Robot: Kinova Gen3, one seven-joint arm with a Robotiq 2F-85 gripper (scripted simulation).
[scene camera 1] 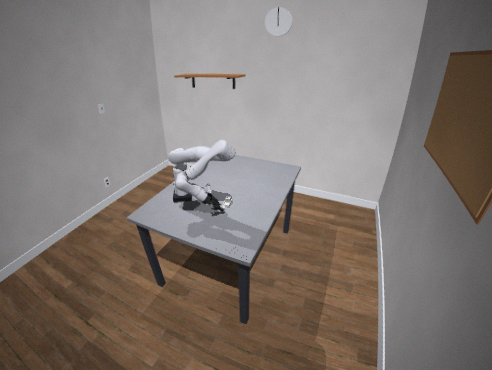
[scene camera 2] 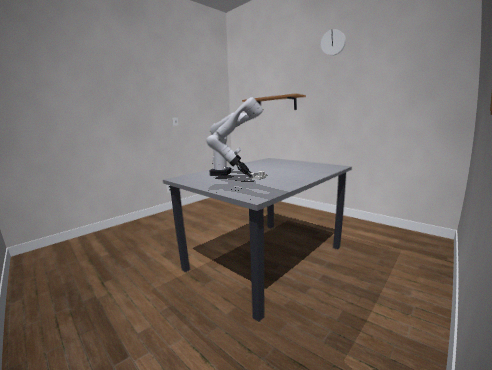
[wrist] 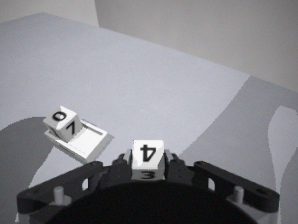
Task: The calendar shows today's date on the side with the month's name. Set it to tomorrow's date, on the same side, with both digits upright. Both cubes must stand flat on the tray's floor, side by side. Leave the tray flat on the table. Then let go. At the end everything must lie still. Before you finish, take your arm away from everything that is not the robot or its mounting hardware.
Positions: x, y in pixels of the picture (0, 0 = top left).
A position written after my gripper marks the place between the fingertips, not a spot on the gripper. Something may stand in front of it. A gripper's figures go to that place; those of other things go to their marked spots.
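There's a white cube (wrist: 148, 163) at 0.15 m from the lens. My gripper (wrist: 148, 158) is 0.18 m from the lens, and a white cube (wrist: 63, 123) is 0.22 m from the lens.
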